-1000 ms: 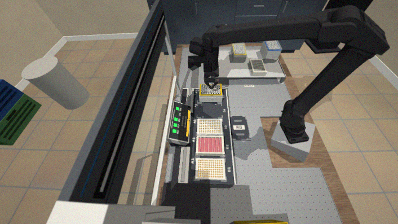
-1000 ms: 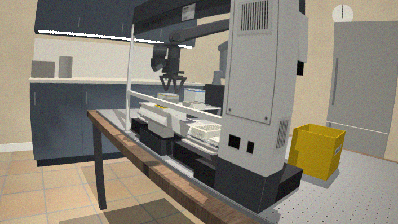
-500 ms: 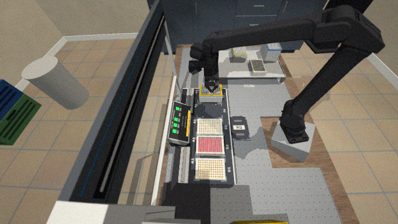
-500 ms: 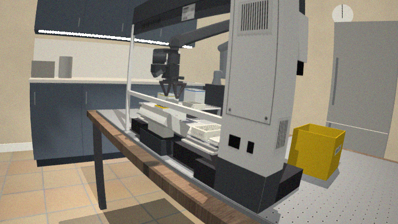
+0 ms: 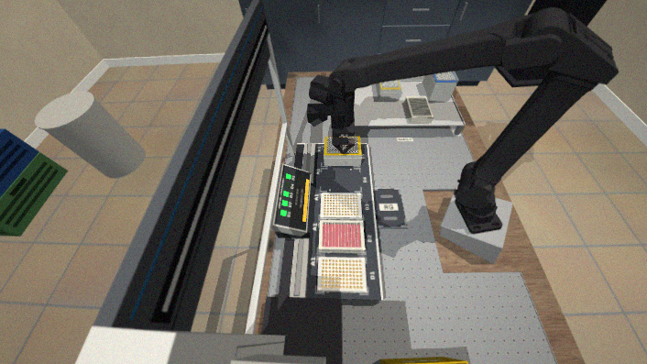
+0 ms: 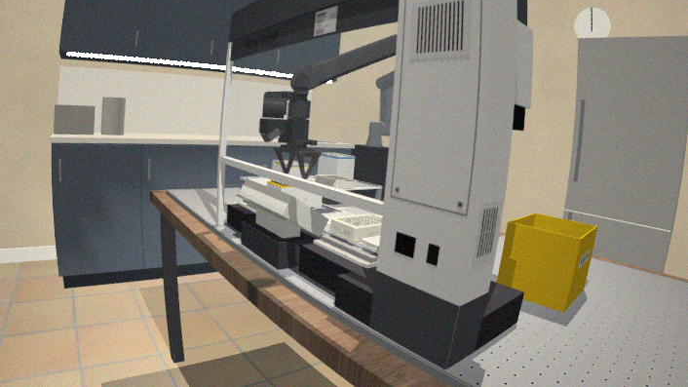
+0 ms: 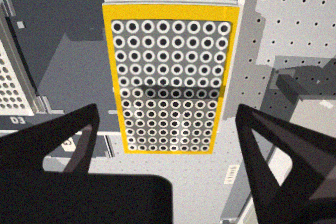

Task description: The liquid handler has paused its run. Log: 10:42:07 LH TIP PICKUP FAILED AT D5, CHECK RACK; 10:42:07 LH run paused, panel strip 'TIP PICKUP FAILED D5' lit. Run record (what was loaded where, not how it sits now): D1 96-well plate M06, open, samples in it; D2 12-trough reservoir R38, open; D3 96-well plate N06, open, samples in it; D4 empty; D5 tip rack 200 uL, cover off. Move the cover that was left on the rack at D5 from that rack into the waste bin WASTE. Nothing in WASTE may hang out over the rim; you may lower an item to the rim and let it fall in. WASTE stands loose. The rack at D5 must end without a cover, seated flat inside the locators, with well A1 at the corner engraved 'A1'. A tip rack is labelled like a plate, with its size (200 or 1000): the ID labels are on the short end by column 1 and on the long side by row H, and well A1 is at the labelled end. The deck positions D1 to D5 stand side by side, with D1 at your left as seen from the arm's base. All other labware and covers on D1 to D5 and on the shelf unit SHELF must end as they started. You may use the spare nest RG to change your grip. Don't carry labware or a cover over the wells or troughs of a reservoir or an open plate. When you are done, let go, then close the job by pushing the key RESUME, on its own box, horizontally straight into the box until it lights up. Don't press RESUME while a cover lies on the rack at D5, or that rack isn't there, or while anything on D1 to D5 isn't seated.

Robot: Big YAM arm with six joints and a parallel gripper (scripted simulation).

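Right now the tip rack is 40 mm below my hand and 10 mm ahead of it. Also, from my hand: spare nest RG 190 mm to the left, 140 mm below, 130 mm behind; liquid handler tower 580 mm to the left, 240 mm ahead, 130 mm above; shelf 290 mm behind, 260 mm to the right, 80 mm below.
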